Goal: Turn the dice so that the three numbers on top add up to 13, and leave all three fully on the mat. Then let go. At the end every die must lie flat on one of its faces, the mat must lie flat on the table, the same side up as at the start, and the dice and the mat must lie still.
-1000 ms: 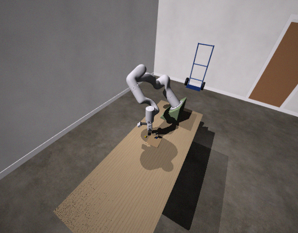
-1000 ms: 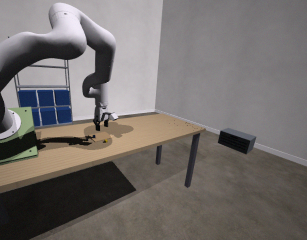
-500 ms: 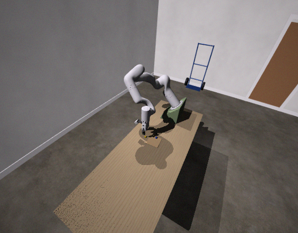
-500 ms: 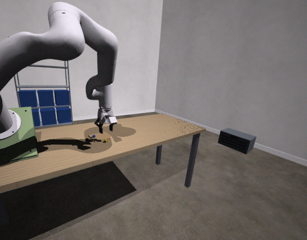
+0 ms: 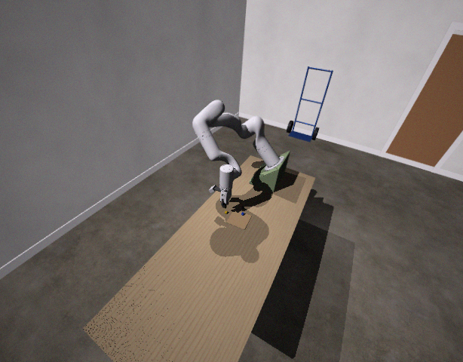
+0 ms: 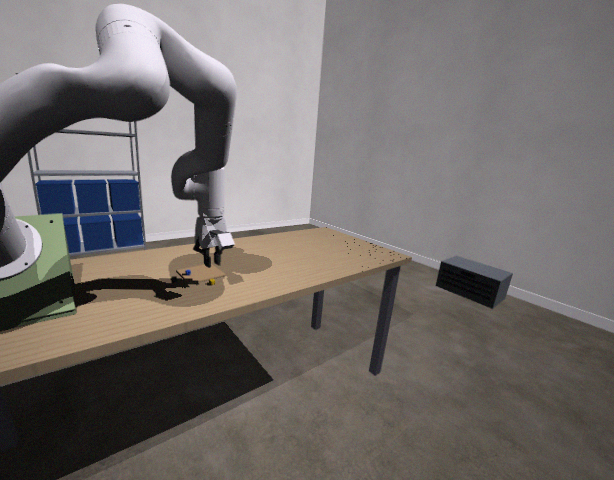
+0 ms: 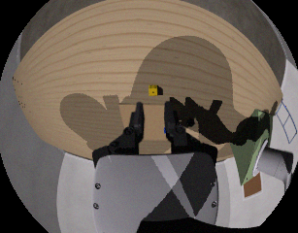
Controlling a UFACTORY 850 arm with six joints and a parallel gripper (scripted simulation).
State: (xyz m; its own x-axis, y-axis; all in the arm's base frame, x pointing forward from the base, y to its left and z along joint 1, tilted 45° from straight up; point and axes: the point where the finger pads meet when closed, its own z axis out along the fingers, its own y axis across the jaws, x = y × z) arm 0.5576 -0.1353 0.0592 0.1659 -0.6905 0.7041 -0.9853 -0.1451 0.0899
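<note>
My gripper is now 90 mm above the yellow die and 10 mm to the right of it. Round my hand: black die 110 mm behind, 90 mm to the left, 90 mm below; then blue die 120 mm to the left, 80 mm below, 50 mm behind; then tan mat 120 mm to the left, 90 mm below, 10 mm behind.
</note>
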